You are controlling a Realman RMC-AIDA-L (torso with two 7-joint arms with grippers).
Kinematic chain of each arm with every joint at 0, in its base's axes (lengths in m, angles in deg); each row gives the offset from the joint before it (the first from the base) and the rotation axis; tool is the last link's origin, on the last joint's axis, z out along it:
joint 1: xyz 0 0 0.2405 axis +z
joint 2: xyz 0 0 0 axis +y
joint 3: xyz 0 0 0.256 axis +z
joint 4: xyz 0 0 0 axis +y
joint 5: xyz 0 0 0.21 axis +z
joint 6: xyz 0 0 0 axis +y
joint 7: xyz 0 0 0.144 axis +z
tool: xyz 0 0 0
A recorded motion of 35 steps. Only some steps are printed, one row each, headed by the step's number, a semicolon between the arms.
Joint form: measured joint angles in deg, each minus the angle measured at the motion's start. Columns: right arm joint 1, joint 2, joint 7, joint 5, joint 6, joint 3, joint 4; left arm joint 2, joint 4, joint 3, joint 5, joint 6, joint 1, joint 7.
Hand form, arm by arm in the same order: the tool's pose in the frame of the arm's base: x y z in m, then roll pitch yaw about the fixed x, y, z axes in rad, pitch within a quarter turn. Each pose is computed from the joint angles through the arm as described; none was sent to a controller.
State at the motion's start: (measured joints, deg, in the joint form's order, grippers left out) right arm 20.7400 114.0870 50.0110 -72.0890 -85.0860 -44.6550 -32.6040; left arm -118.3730 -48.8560 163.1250 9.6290 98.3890 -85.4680 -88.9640
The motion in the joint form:
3: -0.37 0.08 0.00 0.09 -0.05 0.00 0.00; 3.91 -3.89 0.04 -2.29 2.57 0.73 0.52
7: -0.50 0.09 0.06 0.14 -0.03 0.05 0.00; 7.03 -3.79 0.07 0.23 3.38 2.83 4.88
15: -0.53 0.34 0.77 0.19 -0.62 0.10 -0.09; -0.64 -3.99 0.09 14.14 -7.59 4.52 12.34
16: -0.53 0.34 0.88 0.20 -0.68 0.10 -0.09; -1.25 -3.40 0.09 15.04 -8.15 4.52 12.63
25: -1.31 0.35 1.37 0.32 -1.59 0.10 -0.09; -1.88 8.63 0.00 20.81 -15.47 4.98 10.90
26: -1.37 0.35 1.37 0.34 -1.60 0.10 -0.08; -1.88 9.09 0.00 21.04 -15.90 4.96 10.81
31: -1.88 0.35 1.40 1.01 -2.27 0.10 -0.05; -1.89 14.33 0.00 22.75 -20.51 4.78 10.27
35: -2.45 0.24 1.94 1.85 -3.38 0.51 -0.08; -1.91 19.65 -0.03 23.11 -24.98 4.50 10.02
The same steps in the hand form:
3: 0.2925 0.3299 0.0833 -2.1070 0.7581 0.2627; -0.0766 0.4519 0.0904 -2.8644 -0.1452 0.2494
7: 0.2933 0.3293 0.0835 -2.1053 0.7596 0.2605; -0.0991 0.4525 0.1136 -2.8224 -0.0915 0.2267
15: 0.2915 0.3282 0.0823 -2.1115 0.7773 0.2613; -0.1514 0.4391 0.0620 -2.8061 0.2102 0.2391
16: 0.2914 0.3281 0.0823 -2.1125 0.7794 0.2609; -0.1529 0.4372 0.0555 -2.8211 0.2285 0.2329
25: 0.2939 0.3228 0.0825 -2.1182 0.7930 0.2549; -0.1587 0.4348 0.0095 -2.9247 0.3231 0.1876
26: 0.2942 0.3224 0.0825 -2.1179 0.7933 0.2541; -0.1587 0.4351 0.0080 -2.9255 0.3271 0.1849
31: 0.2954 0.3192 0.0839 -2.1061 0.8031 0.2640; -0.1562 0.4382 -0.0096 -2.9409 0.3568 0.1420
35: 0.2968 0.3152 0.0880 -2.0862 0.8216 0.2809; -0.1486 0.4407 -0.0289 -2.9574 0.3589 0.0882

